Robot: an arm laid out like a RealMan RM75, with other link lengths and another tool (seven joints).
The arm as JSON. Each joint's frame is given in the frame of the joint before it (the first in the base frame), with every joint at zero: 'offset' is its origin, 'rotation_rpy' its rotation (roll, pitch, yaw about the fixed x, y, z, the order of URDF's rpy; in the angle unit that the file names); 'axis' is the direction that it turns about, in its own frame. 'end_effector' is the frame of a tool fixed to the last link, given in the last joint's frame.
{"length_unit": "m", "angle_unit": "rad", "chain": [
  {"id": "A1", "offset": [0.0, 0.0, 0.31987], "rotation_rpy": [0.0, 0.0, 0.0], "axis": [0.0, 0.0, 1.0]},
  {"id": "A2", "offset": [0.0, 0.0, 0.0], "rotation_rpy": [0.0, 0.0, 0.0], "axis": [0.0, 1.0, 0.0]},
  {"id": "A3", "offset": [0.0, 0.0, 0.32], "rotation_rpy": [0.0, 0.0, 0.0], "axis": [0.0, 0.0, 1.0]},
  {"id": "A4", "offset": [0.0, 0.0, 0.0], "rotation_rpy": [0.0, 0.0, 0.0], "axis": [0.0, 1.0, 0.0]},
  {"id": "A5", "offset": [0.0, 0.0, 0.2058], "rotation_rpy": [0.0, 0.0, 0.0], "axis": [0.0, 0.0, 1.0]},
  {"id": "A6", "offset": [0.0, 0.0, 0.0], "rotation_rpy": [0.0, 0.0, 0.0], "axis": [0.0, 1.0, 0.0]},
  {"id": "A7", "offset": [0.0, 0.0, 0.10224], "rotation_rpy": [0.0, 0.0, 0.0], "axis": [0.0, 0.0, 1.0]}
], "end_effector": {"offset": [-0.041, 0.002, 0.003], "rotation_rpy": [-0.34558, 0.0, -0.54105]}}
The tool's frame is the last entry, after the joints.
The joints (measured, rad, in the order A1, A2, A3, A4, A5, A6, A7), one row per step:
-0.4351 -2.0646 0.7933 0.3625 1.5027 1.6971 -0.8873
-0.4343 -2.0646 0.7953 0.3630 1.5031 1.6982 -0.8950
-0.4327 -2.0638 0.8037 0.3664 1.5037 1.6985 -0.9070
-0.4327 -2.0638 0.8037 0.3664 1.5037 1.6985 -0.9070
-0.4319 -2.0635 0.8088 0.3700 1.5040 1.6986 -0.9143
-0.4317 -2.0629 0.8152 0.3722 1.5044 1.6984 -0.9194
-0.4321 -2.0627 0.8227 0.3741 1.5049 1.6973 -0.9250
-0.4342 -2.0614 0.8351 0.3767 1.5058 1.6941 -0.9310
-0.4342 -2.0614 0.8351 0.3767 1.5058 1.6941 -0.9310
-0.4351 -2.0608 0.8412 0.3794 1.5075 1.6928 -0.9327
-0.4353 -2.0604 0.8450 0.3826 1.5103 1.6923 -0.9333
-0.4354 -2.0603 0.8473 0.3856 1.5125 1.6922 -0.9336
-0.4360 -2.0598 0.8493 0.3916 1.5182 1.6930 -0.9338
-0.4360 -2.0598 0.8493 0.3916 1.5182 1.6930 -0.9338
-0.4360 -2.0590 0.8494 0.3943 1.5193 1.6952 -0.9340
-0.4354 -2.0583 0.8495 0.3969 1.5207 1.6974 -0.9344
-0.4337 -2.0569 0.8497 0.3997 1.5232 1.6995 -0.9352
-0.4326 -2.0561 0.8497 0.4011 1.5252 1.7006 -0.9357
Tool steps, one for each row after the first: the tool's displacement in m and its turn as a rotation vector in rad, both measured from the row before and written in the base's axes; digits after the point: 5 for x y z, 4 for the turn. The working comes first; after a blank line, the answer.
Tool pose at each row, in the base's axes (x y z in m, rotation vector in rad; the steps are taken from these numbers as rounded here):
-0.35873 0.29295 0.03180 2.4679 0.7544 1.5809
-0.35867 0.29224 0.03160 2.4601 0.7622 1.5794
-0.35875 0.29125 0.03150 2.4512 0.7725 1.5693
-0.35875 0.29125 0.03150 2.4512 0.7725 1.5693
-0.35863 0.29092 0.03159 2.4469 0.7769 1.5629
-0.35850 0.29064 0.03148 2.4438 0.7798 1.5544
-0.35815 0.29045 0.03101 2.4400 0.7837 1.5446
-0.35761 0.29088 0.03059 2.4383 0.7864 1.5266
-0.35761 0.29088 0.03059 2.4383 0.7864 1.5266
-0.35736 0.29118 0.03051 2.4397 0.7850 1.5156
-0.35731 0.29133 0.03060 2.4423 0.7825 1.5061
-0.35721 0.29150 0.03073 2.4445 0.7796 1.4995
-0.35703 0.29204 0.03131 2.4497 0.7726 1.4874
-0.35703 0.29204 0.03131 2.4497 0.7726 1.4874
-0.35696 0.29229 0.03203 2.4512 0.7679 1.4849
-0.35707 0.29228 0.03267 2.4523 0.7644 1.4823
-0.35772 0.29188 0.03358 2.4542 0.7629 1.4779
-0.35819 0.29154 0.03404 2.4552 0.7628 1.4748

0.00006 -0.00071 -0.00020 -0.0073 -0.0028 0.0028
-0.00008 -0.00099 -0.00010 -0.0133 0.0004 0.0017
0.00000 0.00000 0.00000 0.0000 0.0000 0.0000
0.00012 -0.00033 0.00009 -0.0072 0.0008 0.0000
0.00013 -0.00028 -0.00011 -0.0074 0.0021 -0.0014
0.00035 -0.00019 -0.00047 -0.0088 0.0024 -0.0012
0.00054 0.00043 -0.00042 -0.0119 0.0069 -0.0040
0.00000 0.00000 0.00000 0.0000 0.0000 0.0000
0.00025 0.00030 -0.00008 -0.0051 0.0052 -0.0039
0.00005 0.00015 0.00009 -0.0033 0.0051 -0.0040
0.00010 0.00017 0.00013 -0.0018 0.0036 -0.0034
0.00018 0.00054 0.00058 -0.0023 0.0071 -0.0072
0.00000 0.00000 0.00000 0.0000 0.0000 0.0000
0.00007 0.00025 0.00072 0.0003 0.0013 -0.0036
-0.00011 -0.00001 0.00064 -0.0002 0.0013 -0.0029
-0.00065 -0.00040 0.00091 -0.0009 0.0027 -0.0019
-0.00047 -0.00034 0.00046 -0.0010 0.0019 -0.0008

